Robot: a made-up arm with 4 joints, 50 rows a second.
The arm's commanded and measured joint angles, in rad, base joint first. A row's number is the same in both.
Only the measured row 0 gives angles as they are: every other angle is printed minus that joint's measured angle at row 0.
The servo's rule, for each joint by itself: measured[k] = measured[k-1] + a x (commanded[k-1-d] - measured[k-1]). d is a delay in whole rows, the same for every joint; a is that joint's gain. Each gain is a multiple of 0.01, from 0.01 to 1. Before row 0 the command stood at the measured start. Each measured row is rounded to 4 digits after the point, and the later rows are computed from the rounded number. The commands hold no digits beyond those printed.
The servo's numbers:
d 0
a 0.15 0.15 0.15 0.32
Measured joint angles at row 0: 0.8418, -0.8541, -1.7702, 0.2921
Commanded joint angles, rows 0 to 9: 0.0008, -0.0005, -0.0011, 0.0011; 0.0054, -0.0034, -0.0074, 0.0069; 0.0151, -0.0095, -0.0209, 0.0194; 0.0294, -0.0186, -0.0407, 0.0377; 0.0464, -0.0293, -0.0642, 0.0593; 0.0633, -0.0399, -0.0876, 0.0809; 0.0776, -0.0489, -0.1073, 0.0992; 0.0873, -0.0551, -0.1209, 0.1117; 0.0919, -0.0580, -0.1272, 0.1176; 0.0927, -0.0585, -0.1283, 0.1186
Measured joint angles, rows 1 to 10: 0.0001, -0.0001, -0.0002, 0.0004; 0.0009, -0.0006, -0.0013, 0.0025; 0.0030, -0.0019, -0.0042, 0.0079; 0.0070, -0.0044, -0.0097, 0.0174; 0.0129, -0.0081, -0.0179, 0.0308; 0.0205, -0.0129, -0.0284, 0.0468; 0.0291, -0.0183, -0.0402, 0.0636; 0.0378, -0.0238, -0.0523, 0.0790; 0.0459, -0.0289, -0.0635, 0.0914; 0.0529, -0.0333, -0.0732, 0.1001
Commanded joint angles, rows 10 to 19: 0.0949, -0.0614, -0.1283, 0.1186; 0.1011, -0.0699, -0.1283, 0.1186; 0.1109, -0.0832, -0.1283, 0.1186; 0.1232, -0.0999, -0.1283, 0.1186; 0.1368, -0.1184, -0.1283, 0.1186; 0.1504, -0.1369, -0.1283, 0.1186; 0.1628, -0.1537, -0.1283, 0.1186; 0.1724, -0.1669, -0.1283, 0.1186; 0.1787, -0.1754, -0.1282, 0.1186; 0.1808, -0.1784, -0.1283, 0.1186
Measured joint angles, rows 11 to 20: 0.0592, -0.0375, -0.0815, 0.1060; 0.0655, -0.0424, -0.0885, 0.1100; 0.0723, -0.0485, -0.0945, 0.1128; 0.0799, -0.0562, -0.0996, 0.1147; 0.0884, -0.0655, -0.1039, 0.1159; 0.0977, -0.0762, -0.1076, 0.1168; 0.1075, -0.0878, -0.1107, 0.1174; 0.1172, -0.0997, -0.1133, 0.1178; 0.1264, -0.1111, -0.1155, 0.1181; 0.1346, -0.1212, -0.1174, 0.1183
